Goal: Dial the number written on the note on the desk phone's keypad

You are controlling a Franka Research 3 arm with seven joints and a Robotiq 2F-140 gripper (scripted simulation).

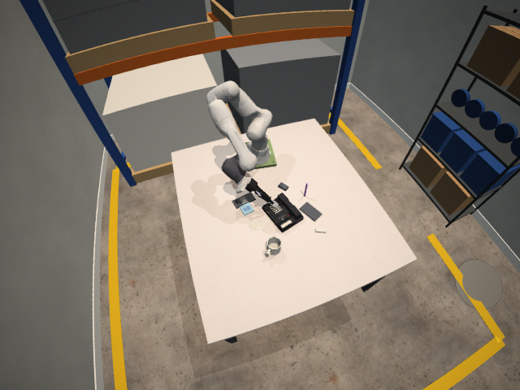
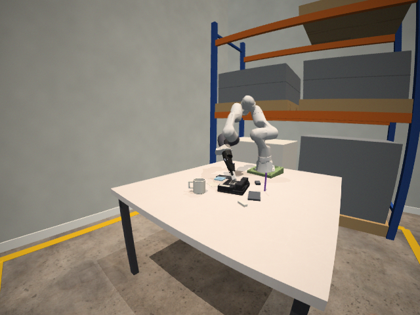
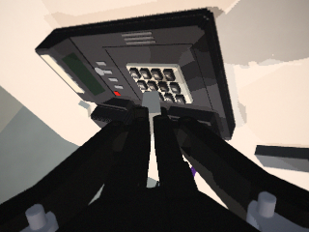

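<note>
Now: the handset 9 cm to the left of my hand, 5 cm ahead of it and 3 cm below it. Round my hand: mug 25 cm ahead, 14 cm to the right, 3 cm below; then purple pen 24 cm to the left, 1 cm below, 1 cm ahead; then note 13 cm to the right, 7 cm below, 6 cm ahead.
</note>
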